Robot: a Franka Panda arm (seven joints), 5 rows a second.
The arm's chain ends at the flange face. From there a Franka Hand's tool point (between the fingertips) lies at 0.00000 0.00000 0.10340 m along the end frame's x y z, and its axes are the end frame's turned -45 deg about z.
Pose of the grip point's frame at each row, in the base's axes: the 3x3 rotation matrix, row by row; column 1 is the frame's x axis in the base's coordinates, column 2 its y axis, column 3 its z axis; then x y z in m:
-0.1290 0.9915 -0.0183; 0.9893 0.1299 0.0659; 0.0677 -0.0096 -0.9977; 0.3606 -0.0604 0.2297
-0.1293 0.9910 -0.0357; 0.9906 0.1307 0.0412; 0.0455 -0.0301 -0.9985; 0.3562 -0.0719 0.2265
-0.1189 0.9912 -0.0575; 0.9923 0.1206 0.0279; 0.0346 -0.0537 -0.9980; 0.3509 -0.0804 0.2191
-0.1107 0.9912 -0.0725; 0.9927 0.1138 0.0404; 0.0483 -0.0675 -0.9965; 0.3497 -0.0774 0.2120
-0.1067 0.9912 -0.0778; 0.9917 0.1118 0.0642; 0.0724 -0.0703 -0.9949; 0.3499 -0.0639 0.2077
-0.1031 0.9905 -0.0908; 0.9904 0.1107 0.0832; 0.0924 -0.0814 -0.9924; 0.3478 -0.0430 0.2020
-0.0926 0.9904 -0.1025; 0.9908 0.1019 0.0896; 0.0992 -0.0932 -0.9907; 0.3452 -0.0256 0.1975
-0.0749 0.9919 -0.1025; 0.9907 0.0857 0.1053; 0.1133 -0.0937 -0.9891; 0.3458 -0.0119 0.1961
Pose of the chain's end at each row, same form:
0.6099 0.7923 -0.0183; 0.7914 -0.6077 0.0659; 0.0411 -0.0547 -0.9977; 0.3625 -0.0672 0.3329
0.6093 0.7922 -0.0357; 0.7929 -0.6080 0.0412; 0.0109 -0.0535 -0.9985; 0.3599 -0.0762 0.3297
0.6168 0.7850 -0.0575; 0.7869 -0.6164 0.0279; -0.0135 -0.0624 -0.9980; 0.3568 -0.0833 0.3223
0.6226 0.7792 -0.0725; 0.7824 -0.6215 0.0404; -0.0136 -0.0819 -0.9965; 0.3572 -0.0816 0.3150
0.6254 0.7763 -0.0778; 0.7803 -0.6222 0.0642; 0.0015 -0.1009 -0.9949; 0.3579 -0.0705 0.3106
0.6275 0.7733 -0.0908; 0.7786 -0.6220 0.0832; 0.0078 -0.1229 -0.9924; 0.3572 -0.0516 0.3046
0.6348 0.7658 -0.1025; 0.7727 -0.6285 0.0896; 0.0042 -0.1360 -0.9907; 0.3558 -0.0349 0.2999
0.6484 0.7543 -0.1025; 0.7611 -0.6399 0.1053; 0.0139 -0.1464 -0.9891; 0.3564 -0.0228 0.2984

